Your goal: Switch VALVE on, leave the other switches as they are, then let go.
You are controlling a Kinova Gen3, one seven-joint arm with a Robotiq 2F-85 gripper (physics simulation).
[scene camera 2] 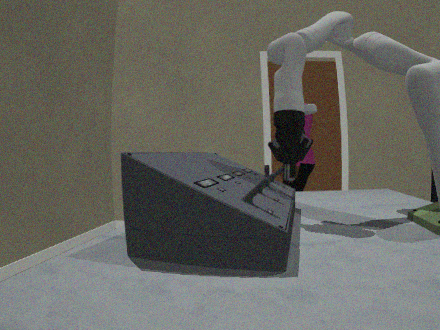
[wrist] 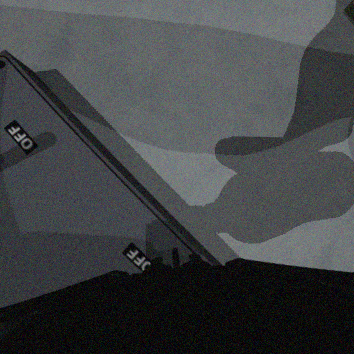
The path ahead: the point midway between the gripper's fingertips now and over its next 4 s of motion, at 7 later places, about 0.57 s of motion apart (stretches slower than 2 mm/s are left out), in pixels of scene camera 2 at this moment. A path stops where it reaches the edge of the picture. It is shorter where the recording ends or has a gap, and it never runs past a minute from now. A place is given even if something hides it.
The gripper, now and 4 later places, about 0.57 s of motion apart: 289, 180; 275, 180; 273, 180; 275, 180; 269, 129
